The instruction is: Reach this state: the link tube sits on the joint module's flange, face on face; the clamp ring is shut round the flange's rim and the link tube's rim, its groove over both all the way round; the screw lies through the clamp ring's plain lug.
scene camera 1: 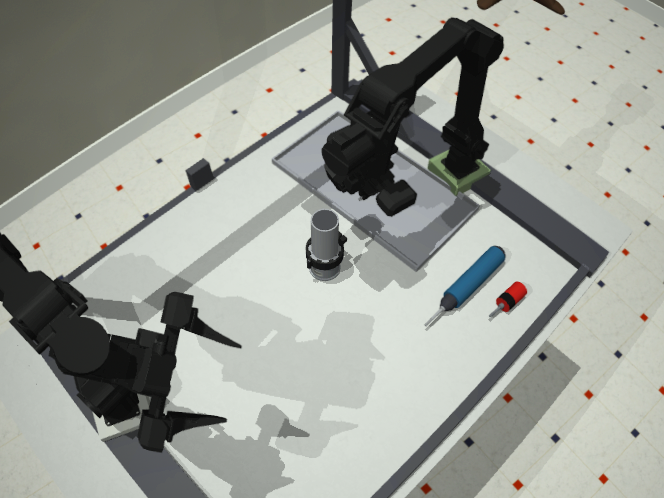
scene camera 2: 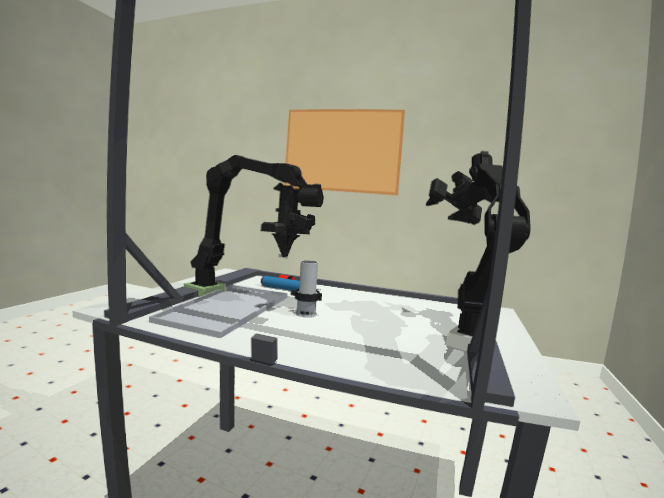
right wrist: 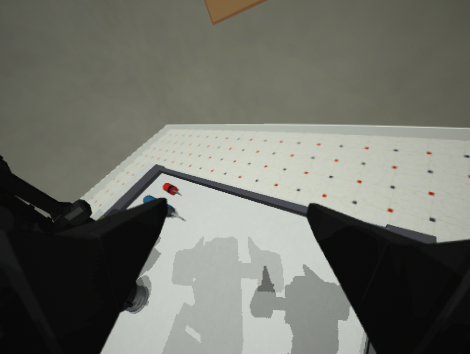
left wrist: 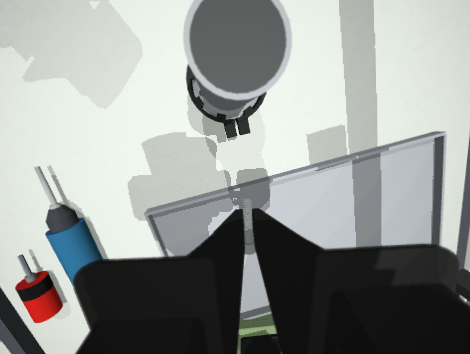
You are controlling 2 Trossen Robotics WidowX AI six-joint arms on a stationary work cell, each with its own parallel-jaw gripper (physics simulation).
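Frame: origin at the left arm's base, x ahead, y left, z up, level; millimetres.
Where they show: left gripper, between the fingertips: (scene camera 1: 363,197) (scene camera 2: 284,257) (left wrist: 247,216); right gripper, between the fingertips: (scene camera 1: 233,383) (scene camera 2: 437,211) (right wrist: 239,207); left arm's base, origin of its link: (scene camera 1: 460,164) (scene camera 2: 204,283) (left wrist: 260,350); right arm's base, origin of its link: (scene camera 1: 119,404) (scene camera 2: 472,332).
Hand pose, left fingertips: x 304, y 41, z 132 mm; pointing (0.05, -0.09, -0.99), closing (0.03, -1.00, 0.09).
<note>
Each offset is from my left fingertips to the top centre of the thing. "spot": to the spot under its first point.
The link tube {dx +87, dy +3, dz -2 mm} (scene camera 1: 325,238) (scene camera 2: 308,276) (left wrist: 223,104) stands upright over the joint module {dx +87, dy +3, dz -98 mm} (scene camera 1: 324,274) (scene camera 2: 306,307) (right wrist: 140,300). The black clamp ring {dx +84, dy +2, dz -91 mm} (scene camera 1: 325,263) (scene camera 2: 307,295) (left wrist: 191,91) surrounds their joint; its two lugs {dx +44, dy +1, dz -96 mm} (left wrist: 230,129) sit side by side with a narrow gap, facing the tray. Whether its groove covers both rims all round is too small to tell. My left gripper (scene camera 2: 284,254) (left wrist: 247,216) is shut on the grey screw {dx -5, dy +0, dz +8 mm} (left wrist: 248,222) and hangs above the tray's edge, beside the tube. My right gripper (scene camera 1: 233,383) (scene camera 2: 439,210) (right wrist: 239,207) is open and empty, far from the assembly.
The shallow grey tray (scene camera 1: 417,266) (scene camera 2: 185,328) (left wrist: 440,185) lies beside the assembly, under the left arm. A blue screwdriver {spot: dx -136, dy +204, dz -123 mm} (scene camera 1: 477,276) (scene camera 2: 280,283) (left wrist: 75,245) and a short red one {dx -158, dy +273, dz -128 mm} (scene camera 1: 513,294) (left wrist: 42,305) (right wrist: 170,189) lie on the table. A dark block {dx +196, dy -331, dz -105 mm} (scene camera 1: 200,174) (scene camera 2: 264,349) stands at the table's edge.
</note>
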